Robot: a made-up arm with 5 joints.
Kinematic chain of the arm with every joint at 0, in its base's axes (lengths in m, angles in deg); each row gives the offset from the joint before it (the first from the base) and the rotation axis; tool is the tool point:
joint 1: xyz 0 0 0.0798 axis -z
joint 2: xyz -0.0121 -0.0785 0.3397 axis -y
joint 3: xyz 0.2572 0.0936 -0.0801 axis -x
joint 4: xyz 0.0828 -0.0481 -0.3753 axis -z
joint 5: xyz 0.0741 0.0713 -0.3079 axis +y
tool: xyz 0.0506 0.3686 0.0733
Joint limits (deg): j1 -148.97..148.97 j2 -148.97..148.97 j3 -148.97..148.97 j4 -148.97..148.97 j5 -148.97..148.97
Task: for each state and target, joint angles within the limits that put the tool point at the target. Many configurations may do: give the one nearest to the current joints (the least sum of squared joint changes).
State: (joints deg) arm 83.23 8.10 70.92 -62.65 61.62
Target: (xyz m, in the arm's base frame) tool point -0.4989 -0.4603 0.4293
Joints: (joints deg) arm 39.84 3.92 112.02 -82.60 49.19
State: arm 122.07 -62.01 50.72 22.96 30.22
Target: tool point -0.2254 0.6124 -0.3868
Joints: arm 110.98 -78.61 60.27 29.54 39.22
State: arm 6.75 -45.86 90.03 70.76 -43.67
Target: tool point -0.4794 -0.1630 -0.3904
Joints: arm 32.73 -66.18 64.54 32.18 -48.75
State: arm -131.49 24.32 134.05 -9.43 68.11
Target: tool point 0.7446 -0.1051 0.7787
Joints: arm -81.70 47.93 142.05 -27.39 76.67
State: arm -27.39 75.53 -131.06 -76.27 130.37
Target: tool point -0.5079 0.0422 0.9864
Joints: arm -24.98 41.58 -141.80 -52.34 126.89
